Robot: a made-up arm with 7 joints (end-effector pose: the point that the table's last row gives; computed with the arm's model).
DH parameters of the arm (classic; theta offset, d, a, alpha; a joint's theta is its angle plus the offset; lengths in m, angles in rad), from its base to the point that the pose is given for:
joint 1: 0 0.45 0 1.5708
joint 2: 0 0.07 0 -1.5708
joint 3: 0 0.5 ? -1.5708
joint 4: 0 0.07 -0.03 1.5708
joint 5: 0 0.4 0 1.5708
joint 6: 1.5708 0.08 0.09 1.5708
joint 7: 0 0.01 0 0
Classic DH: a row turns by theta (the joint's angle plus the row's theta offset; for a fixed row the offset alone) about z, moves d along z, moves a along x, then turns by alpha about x.
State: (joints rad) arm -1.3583 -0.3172 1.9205 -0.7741 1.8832 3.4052 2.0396
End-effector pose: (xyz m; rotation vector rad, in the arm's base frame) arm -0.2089 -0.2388 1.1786 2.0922 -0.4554 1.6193
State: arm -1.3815 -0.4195 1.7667 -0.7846 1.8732 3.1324 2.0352
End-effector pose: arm -0.1842 -0.2999 1.1602 1.8198 -0.7690 1.3967
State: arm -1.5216 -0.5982 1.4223 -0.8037 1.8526 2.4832 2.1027
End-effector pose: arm -0.2104 -0.4031 1.1251 1.0503 -1.1153 0.7311
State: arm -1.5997 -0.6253 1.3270 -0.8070 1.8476 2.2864 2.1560
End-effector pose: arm -0.2469 -0.4051 1.1265 0.7770 -1.1156 0.5390
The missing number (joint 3, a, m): 0.03
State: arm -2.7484 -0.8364 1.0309 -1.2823 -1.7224 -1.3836 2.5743
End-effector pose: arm -0.3777 0.2899 0.9300 2.3108 -0.2995 0.2484
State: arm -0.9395 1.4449 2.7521 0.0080 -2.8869 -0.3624 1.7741
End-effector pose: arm -0.7507 0.6572 0.5732 0.0381 0.6234 -2.2354
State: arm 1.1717 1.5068 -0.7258 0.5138 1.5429 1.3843 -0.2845
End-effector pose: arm -0.0746 -0.8733 0.7016 0.9589 0.4535 -1.1283
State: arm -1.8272 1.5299 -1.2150 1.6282 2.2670 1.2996 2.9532
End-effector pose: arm -0.3674 0.4901 0.6786 -0.4359 -0.9075 0.1450
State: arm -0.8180 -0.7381 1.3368 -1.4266 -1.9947 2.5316 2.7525
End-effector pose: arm -0.1418 -0.3384 0.9491 0.6555 -0.1933 -2.6056
